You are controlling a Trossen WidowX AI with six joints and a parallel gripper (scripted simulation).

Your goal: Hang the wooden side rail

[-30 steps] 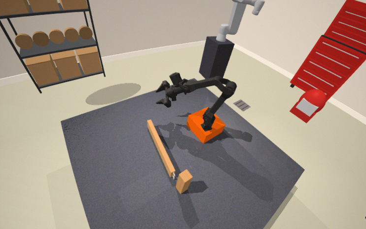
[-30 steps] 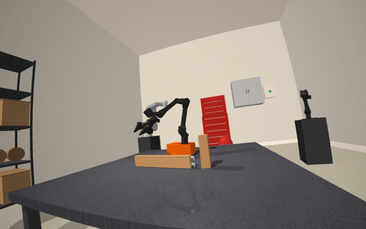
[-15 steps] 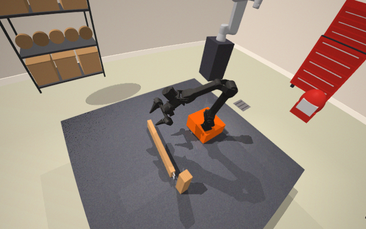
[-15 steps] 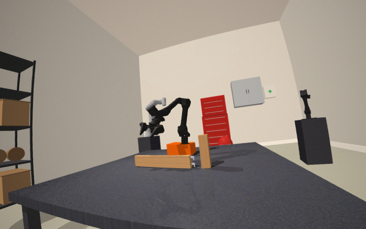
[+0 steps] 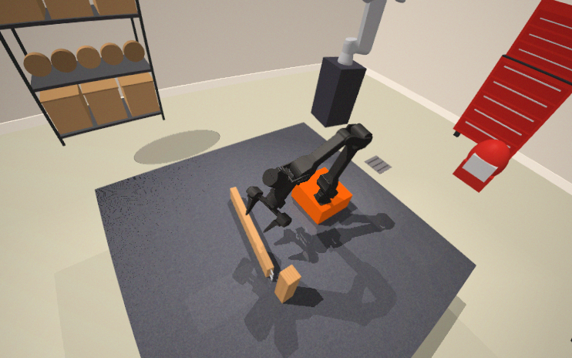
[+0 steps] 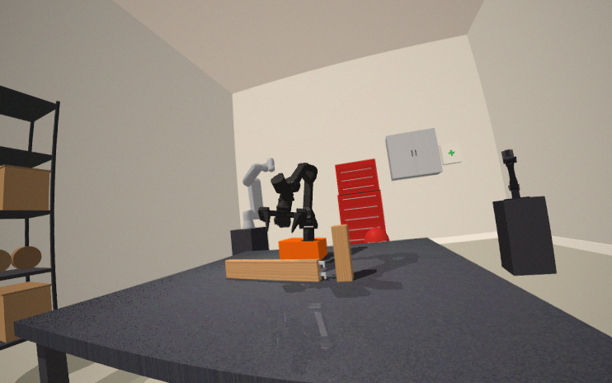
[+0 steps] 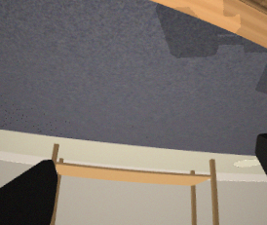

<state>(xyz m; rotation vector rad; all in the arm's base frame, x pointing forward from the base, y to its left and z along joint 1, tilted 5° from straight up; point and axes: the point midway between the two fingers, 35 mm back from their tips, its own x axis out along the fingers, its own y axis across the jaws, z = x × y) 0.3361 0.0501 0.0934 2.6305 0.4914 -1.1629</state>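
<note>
My gripper tip is now 30 mm past the upright headboard post, 220 mm to the right of it and 90 mm above it.
</note>
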